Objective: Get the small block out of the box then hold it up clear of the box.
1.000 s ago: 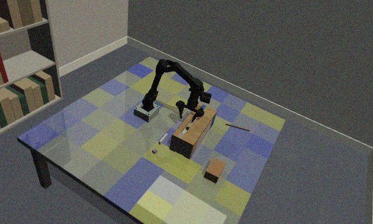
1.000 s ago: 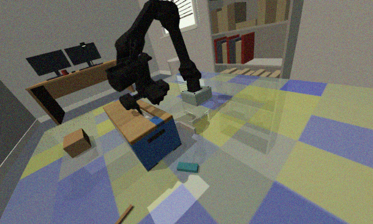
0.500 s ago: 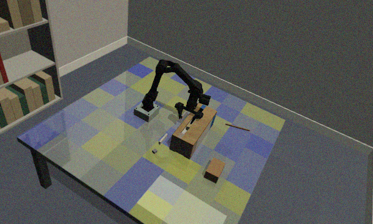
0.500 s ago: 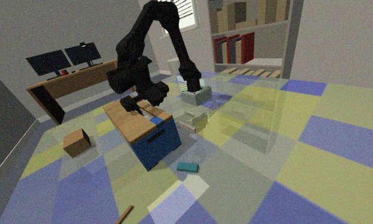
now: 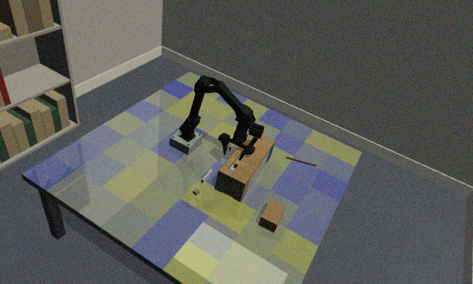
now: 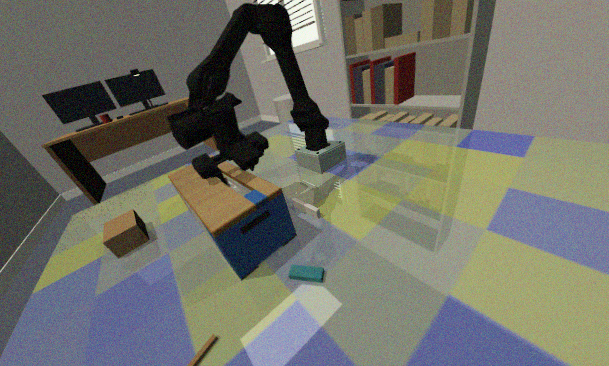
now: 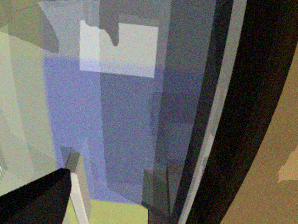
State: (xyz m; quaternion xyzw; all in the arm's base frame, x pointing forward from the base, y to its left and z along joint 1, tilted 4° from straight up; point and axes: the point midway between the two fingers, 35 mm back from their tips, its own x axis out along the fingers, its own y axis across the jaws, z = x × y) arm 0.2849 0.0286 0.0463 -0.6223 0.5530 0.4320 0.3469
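The long box is 40 mm to the left of my gripper tip, 30 mm ahead of it and 20 mm below it. The rest, counted from my gripper tip: brown carton (340 mm ahead, 120 mm to the right, 60 mm below); grey block (240 mm to the right, 80 mm below, 20 mm behind); thin rod (350 mm to the left, 260 mm ahead, 80 mm below).
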